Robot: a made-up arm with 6 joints.
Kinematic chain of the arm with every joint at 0, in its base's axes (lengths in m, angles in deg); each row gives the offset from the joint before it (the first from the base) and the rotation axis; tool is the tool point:
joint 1: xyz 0 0 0.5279 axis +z
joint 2: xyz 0 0 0 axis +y
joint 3: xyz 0 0 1.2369 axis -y
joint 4: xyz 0 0 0 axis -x
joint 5: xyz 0.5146 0 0 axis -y
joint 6: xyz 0 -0.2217 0 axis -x
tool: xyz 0 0 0
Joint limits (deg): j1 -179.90..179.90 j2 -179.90..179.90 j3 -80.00..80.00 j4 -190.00..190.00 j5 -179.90..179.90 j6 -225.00..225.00
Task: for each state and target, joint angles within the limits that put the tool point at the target. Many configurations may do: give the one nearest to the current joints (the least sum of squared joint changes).
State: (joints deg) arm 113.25 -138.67 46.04 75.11 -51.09 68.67
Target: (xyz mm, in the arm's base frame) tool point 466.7 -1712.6 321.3
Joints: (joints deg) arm 103.93 -100.53 54.52 79.45 -51.09 68.67
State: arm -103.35 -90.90 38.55 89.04 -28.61 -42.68
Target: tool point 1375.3 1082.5 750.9
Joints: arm -141.33 -90.06 43.06 93.63 -28.61 -42.68
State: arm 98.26 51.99 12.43 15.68 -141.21 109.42
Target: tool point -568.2 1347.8 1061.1
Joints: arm 121.07 52.27 18.62 19.49 -141.21 109.42
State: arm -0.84 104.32 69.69 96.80 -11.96 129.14
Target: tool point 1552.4 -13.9 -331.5
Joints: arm -1.84 112.97 47.58 99.33 -11.96 129.14
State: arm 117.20 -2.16 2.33 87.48 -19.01 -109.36
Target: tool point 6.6 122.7 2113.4
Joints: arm 111.15 -13.70 6.99 76.85 -19.01 -109.36
